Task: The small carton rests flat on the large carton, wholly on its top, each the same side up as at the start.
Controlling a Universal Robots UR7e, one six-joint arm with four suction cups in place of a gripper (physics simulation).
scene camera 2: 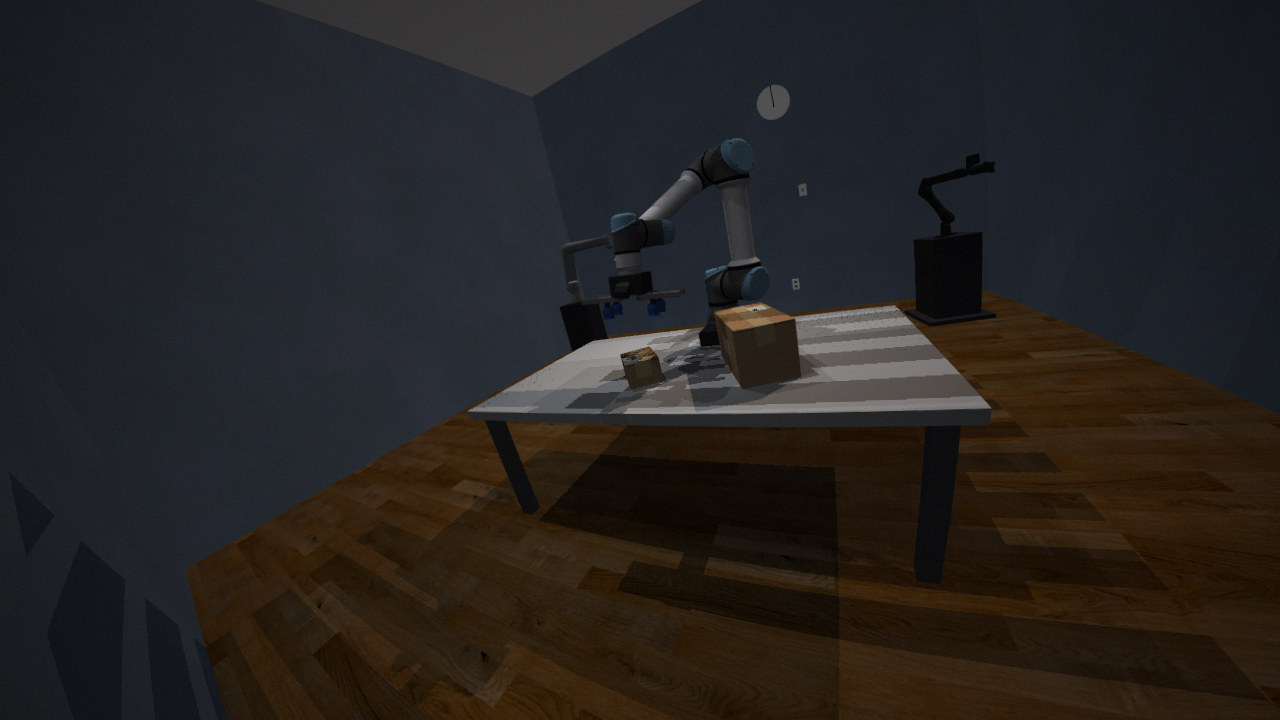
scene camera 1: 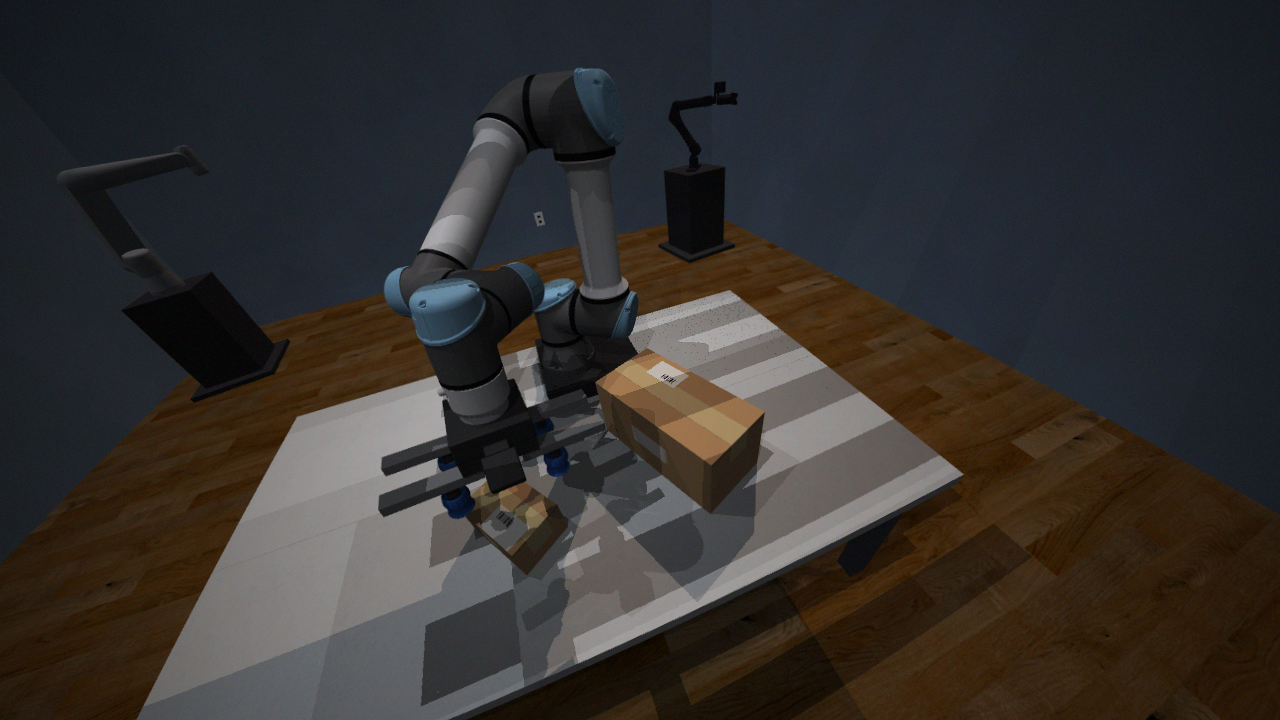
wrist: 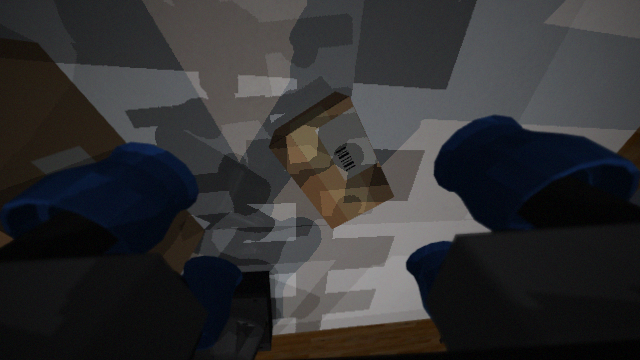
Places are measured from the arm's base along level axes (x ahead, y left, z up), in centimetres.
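Where they show: end effector, tool point: [scene camera 2: 635, 314] [wrist: 319, 228]; arm's base, origin of the base link: [scene camera 1: 569, 359] [wrist: 233, 324].
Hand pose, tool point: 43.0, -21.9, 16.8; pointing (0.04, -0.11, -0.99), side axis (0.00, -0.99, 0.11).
Observation:
Things, the pixels of their top centre, and the offset from my tool point, as dx, dy, dz. Level surfaces: height alone.
- small carton, middle of its top: [wrist: 339, 175] [scene camera 1: 506, 506] [scene camera 2: 638, 355] -4.7, -4.0, -14.0
- table, its level: dz -22.0
- large carton, middle of its top: [scene camera 1: 673, 395] [scene camera 2: 748, 314] -4.3, +32.4, -6.4
The small carton [scene camera 1: 537, 543] [scene camera 2: 641, 369] [wrist: 306, 150] lies on the table [scene camera 1: 313, 483] [scene camera 2: 859, 380], with its barcode label facing up. It is turned at an angle in the wrist view. The large carton [scene camera 1: 684, 420] [scene camera 2: 760, 349] [wrist: 45, 110] stands on the table beside it, apart from it, with a label and a strip of tape on its top. My gripper [scene camera 1: 503, 465] [scene camera 2: 635, 309] [wrist: 320, 232] is open: its blue suction cups hold no carton. It hangs above the small carton, with a gap between. The tool partly hides the small carton in scene camera 1.
The arm's base [scene camera 1: 572, 362] stands on the table behind the cartons. Two dark pedestals with other arms stand on the floor, one at the left [scene camera 1: 201, 331] and one at the back right [scene camera 1: 694, 210] [scene camera 2: 947, 273].

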